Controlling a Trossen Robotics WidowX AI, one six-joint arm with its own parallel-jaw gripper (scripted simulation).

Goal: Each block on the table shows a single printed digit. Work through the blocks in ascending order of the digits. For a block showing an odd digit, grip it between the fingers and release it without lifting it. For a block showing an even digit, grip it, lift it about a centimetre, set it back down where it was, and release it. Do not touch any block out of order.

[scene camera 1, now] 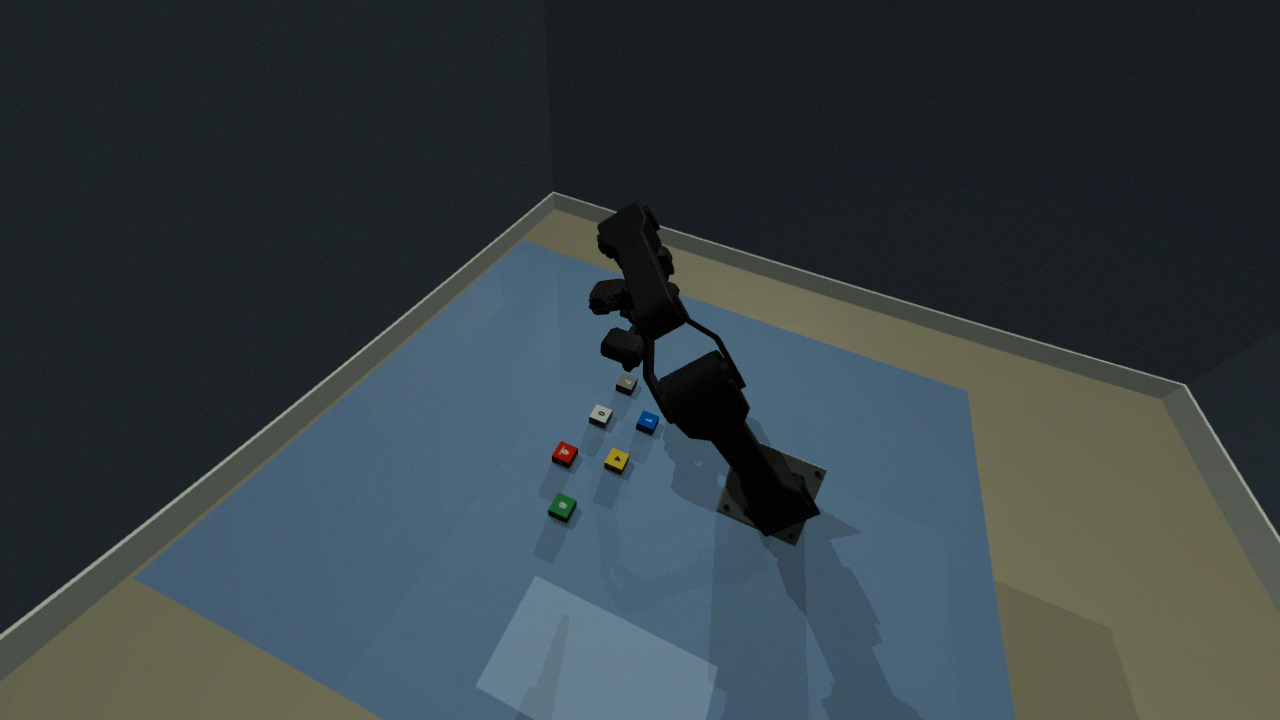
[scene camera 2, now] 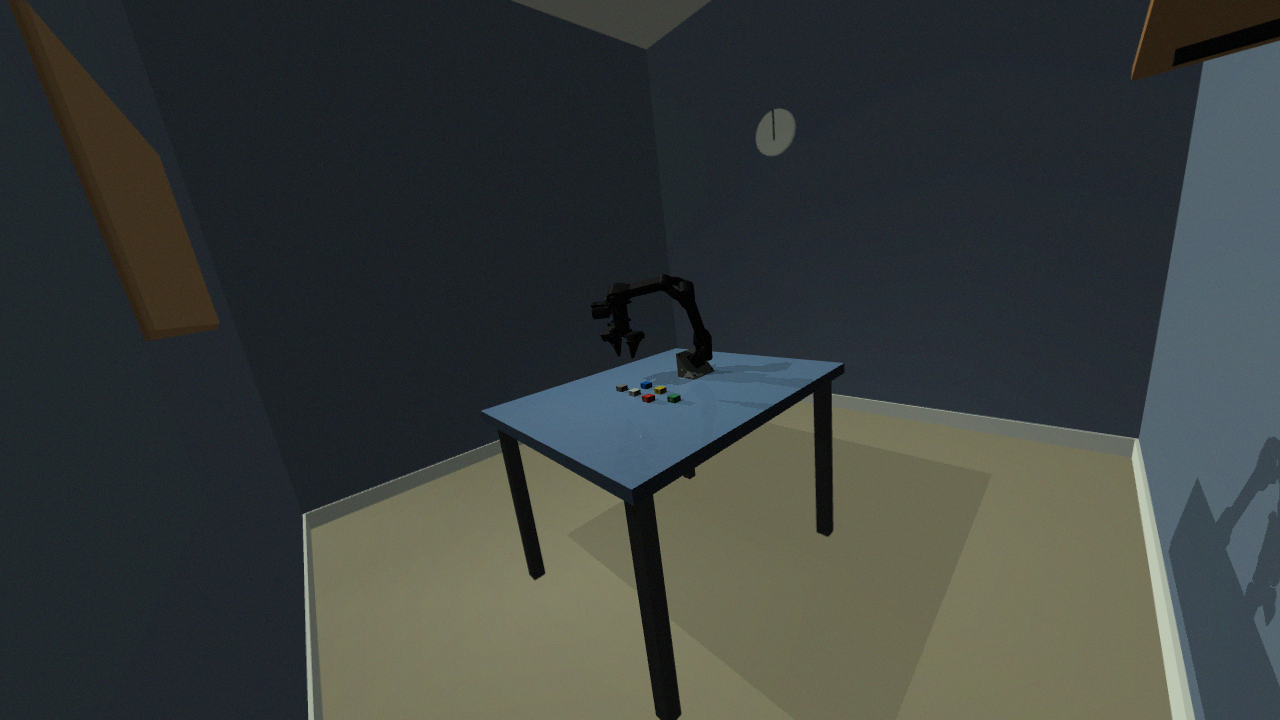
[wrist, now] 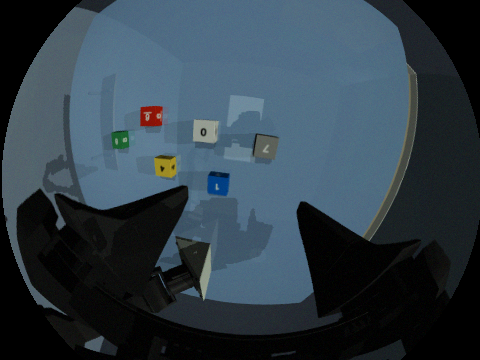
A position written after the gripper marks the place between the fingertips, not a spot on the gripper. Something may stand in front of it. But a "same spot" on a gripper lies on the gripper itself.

gripper: scene camera 1 637, 354; scene camera 2; wrist
same spot on gripper: (wrist: 349, 274) = (scene camera 2: 615, 341)
